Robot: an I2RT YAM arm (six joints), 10 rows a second.
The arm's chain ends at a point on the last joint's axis. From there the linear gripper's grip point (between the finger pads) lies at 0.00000 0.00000 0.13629 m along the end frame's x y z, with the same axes.
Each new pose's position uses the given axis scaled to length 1; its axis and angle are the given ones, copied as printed.
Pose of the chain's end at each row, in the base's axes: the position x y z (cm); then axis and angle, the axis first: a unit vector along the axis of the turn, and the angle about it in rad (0 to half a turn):
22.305 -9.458 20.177 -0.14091 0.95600 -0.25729 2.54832
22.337 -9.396 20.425 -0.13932 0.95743 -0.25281 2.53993
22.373 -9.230 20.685 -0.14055 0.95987 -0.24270 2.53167
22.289 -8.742 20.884 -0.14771 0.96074 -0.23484 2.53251
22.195 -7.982 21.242 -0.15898 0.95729 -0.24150 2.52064
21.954 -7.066 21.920 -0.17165 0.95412 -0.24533 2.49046
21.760 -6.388 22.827 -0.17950 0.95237 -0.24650 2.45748
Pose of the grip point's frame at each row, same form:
30.493 -14.516 10.527 -0.14091 0.95600 -0.25729 2.54832
30.599 -14.340 10.778 -0.13932 0.95743 -0.25281 2.53993
30.712 -13.910 10.974 -0.14055 0.95987 -0.24270 2.53167
30.641 -13.187 11.074 -0.14771 0.96074 -0.23484 2.53251
30.735 -12.435 11.599 -0.15898 0.95729 -0.24150 2.52064
30.866 -11.376 12.552 -0.17165 0.95412 -0.24533 2.49046
31.034 -10.521 13.735 -0.17950 0.95237 -0.24650 2.45748

